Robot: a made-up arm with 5 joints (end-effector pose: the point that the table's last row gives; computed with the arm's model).
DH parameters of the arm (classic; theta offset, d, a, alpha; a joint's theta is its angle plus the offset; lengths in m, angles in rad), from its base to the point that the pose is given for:
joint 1: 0 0.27 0 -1.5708
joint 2: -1.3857 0 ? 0
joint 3: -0.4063 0 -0.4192 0
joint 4: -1.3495 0 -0.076 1.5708
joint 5: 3.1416 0.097 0 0
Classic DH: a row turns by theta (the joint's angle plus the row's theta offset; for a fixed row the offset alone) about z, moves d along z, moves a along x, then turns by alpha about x.
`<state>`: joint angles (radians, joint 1 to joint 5).
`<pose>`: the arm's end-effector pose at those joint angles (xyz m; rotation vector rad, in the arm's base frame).
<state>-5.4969 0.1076 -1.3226 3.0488 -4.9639</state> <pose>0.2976 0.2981 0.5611 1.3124 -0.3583 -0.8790</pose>
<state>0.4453 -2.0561 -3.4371 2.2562 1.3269</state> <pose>-0.6365 -0.3038 -0.1160 0.0933 -0.0440 -1.3683</pose>
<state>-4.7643 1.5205 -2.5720 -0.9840 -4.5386</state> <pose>0.0448 0.8616 0.2028 -1.0998 0.1246 0.1092</pose>
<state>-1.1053 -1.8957 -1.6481 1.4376 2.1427</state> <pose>-0.2734 0.5443 0.6676 0.0656 1.2327 -1.8822</pose>
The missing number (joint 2, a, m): 0.4131
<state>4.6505 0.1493 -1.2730 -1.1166 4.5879</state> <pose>-0.0354 -0.5719 0.6861 0.9022 0.0282 -0.1736</pose>
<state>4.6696 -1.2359 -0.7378 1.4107 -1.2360</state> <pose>-0.0042 -0.0976 0.6788 2.5367 -0.4847 0.1086</pose>
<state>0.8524 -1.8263 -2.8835 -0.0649 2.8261</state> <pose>-0.6012 -0.6877 0.0681 0.9090 -1.3756 0.4110</pose>
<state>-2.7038 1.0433 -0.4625 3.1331 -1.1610</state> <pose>-0.2085 -0.0976 0.1390 0.4192 -0.4077 -0.7030</pose>
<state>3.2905 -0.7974 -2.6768 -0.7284 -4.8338</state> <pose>0.5732 0.0860 0.9456 0.7096 0.9330 1.4324</pose>
